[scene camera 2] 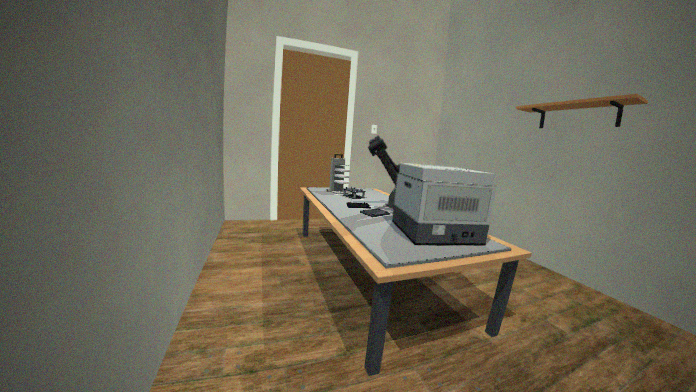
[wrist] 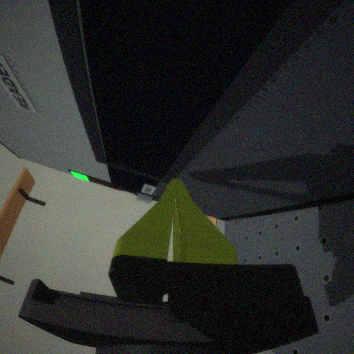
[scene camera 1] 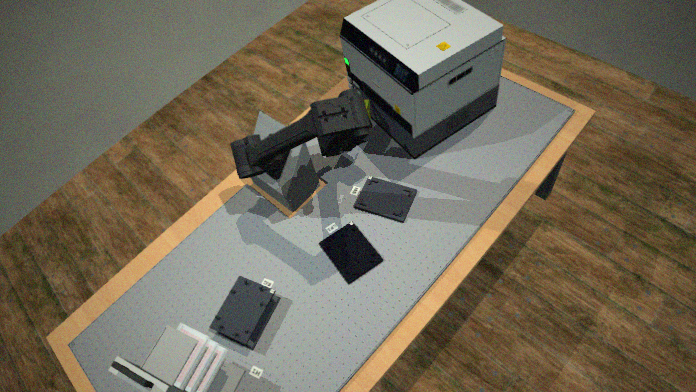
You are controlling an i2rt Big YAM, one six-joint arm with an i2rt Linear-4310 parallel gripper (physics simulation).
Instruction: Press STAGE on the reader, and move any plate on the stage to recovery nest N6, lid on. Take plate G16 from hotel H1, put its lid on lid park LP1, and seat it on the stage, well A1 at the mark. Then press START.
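Frame: origin at the arm's base, x ahead, y right, z down, level; metres.
Seen in the pictures: gripper, fingertip midpoint: (wrist: 175,184) (scene camera 1: 367,99); arm's base, origin of the base link: (scene camera 1: 276,156).
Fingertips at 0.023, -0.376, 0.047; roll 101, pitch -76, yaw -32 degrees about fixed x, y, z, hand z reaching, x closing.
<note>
Offsets run from my fingertips to a thing's top centre, as dx, dy, dz. "spot": to the spot under its first point.
The reader @[+0.089, -0.175, -0.245] (scene camera 1: 425,30) (scene camera 2: 442,200) (wrist: 30,60) stands at one table end, a green light lit on its front. My gripper (scene camera 1: 367,107) (wrist: 175,184) is shut and empty. Its yellow-green tips are close to the reader's lower front, near a small pale button @[spot: -0.073, -0.022, -0.013] (wrist: 148,189); whether they touch it I cannot tell, nor can I read its label. The stage and any plate on it do not show. Nest N6 @[+0.268, +0.216, +0.085] (scene camera 1: 385,199) (scene camera 2: 375,212) and lid park LP1 @[+0.312, +0.419, +0.083] (scene camera 1: 351,252) (scene camera 2: 358,205) look bare. Hotel H1 @[spot: +0.304, +0.930, -0.150] (scene camera 1: 170,355) (scene camera 2: 336,175) stands at the far end; plate G16 cannot be picked out.
A dark raised stand (scene camera 1: 242,310) (scene camera 2: 354,192) lies between LP1 and the hotel. The grey wedge-shaped block (scene camera 1: 295,185) is beneath the arm, near the table's edge. A wall shelf (scene camera 2: 582,103) (wrist: 15,205) hangs beyond the table.
</note>
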